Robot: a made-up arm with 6 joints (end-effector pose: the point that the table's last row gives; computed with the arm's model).
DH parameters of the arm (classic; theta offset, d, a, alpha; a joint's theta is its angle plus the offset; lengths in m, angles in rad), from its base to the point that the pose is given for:
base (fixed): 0 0 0 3.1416
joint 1: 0 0.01 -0.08 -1.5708
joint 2: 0 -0.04 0.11 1.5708
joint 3: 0 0.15 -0.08 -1.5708
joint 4: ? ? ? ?
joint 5: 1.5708 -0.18 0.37 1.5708
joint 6: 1.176 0 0.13 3.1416
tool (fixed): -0.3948 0.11 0 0
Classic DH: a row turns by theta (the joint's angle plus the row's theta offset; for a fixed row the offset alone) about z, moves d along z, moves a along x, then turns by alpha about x.
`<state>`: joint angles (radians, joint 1 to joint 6).
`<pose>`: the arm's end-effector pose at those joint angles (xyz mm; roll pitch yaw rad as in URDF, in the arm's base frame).
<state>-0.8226 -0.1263 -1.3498 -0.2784 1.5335 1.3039</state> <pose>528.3 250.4 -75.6 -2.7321 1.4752 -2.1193</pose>
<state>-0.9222 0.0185 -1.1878 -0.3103 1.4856 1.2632</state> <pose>519.6 220.3 21.9 0.0277 1.4723 0.5925</pose>
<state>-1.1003 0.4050 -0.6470 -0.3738 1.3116 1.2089</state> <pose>465.9 -7.1 151.6 0.5145 0.9891 0.7442</pose>
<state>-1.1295 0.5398 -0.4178 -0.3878 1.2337 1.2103</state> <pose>425.8 -112.8 130.4 0.6604 0.8550 0.6788</pose>
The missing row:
joint 4: -1.5708 0.46 0.13 -1.5708
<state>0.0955 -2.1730 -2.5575 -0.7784 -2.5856 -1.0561</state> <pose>-923.5 522.2 -630.5 -1.3971 -0.0644 2.3600</pose>
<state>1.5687 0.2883 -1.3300 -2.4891 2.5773 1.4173</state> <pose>-175.3 -707.3 207.9 -0.7111 -0.0531 1.8058</pose>
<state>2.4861 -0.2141 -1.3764 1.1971 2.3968 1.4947</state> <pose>-623.6 -245.0 -450.6 2.0177 0.0461 -0.2505</pose>
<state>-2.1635 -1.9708 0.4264 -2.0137 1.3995 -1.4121</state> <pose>610.2 71.2 -174.4 -1.2418 0.5545 -0.7619</pose>
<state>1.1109 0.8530 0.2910 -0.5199 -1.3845 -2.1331</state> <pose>-73.8 45.3 -735.6 0.5042 1.1161 0.8778</pose>
